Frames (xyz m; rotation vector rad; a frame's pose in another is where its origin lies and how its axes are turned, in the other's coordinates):
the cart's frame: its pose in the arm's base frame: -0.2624 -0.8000 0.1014 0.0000 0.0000 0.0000
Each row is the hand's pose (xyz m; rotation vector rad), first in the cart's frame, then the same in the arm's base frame.
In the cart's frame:
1: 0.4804 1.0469 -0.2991 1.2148 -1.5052 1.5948
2: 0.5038 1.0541 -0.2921 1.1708 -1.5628 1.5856
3: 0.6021 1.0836 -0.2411 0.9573 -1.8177 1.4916
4: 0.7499 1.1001 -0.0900 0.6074 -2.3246 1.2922
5: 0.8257 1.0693 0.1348 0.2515 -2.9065 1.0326
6: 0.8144 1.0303 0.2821 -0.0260 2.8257 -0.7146
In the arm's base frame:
1: 0.2180 0.2469 -0.1977 1.2148 -1.5052 1.5948
2: 0.2414 0.2541 -0.1907 1.1708 -1.5628 1.5856
3: 0.3397 0.2836 -0.1397 0.9573 -1.8177 1.4916
4: 0.4875 0.3001 0.0114 0.6074 -2.3246 1.2922
5: 0.5633 0.2693 0.2362 0.2515 -2.9065 1.0326
6: 0.5520 0.2303 0.3835 -0.0260 2.8257 -0.7146

